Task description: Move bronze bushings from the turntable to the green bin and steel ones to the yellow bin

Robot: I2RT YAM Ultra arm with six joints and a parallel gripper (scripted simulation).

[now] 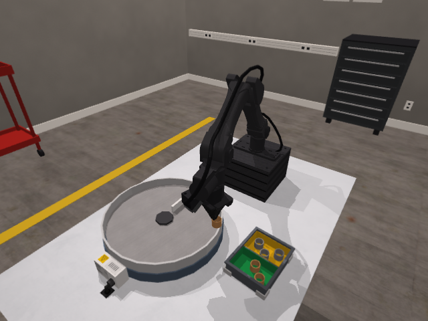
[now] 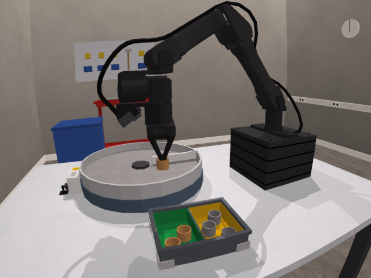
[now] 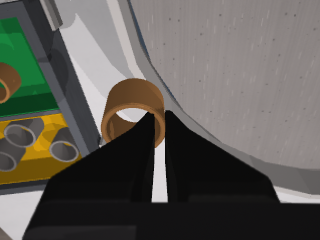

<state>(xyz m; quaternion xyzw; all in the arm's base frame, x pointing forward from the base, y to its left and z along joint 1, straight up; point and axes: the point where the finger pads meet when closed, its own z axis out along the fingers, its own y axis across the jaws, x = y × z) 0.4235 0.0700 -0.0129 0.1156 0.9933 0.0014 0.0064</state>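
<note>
My hand is 160 mm to the right of the green bin, 130 mm above it and 20 mm short of it. Also, from my hand: dark grey tray: 160 mm to the left, 120 mm below, 30 mm behind; then turntable: 190 mm to the right, 90 mm below, 40 mm ahead; then yellow bin: 170 mm to the left, 130 mm below, 70 mm behind.
</note>
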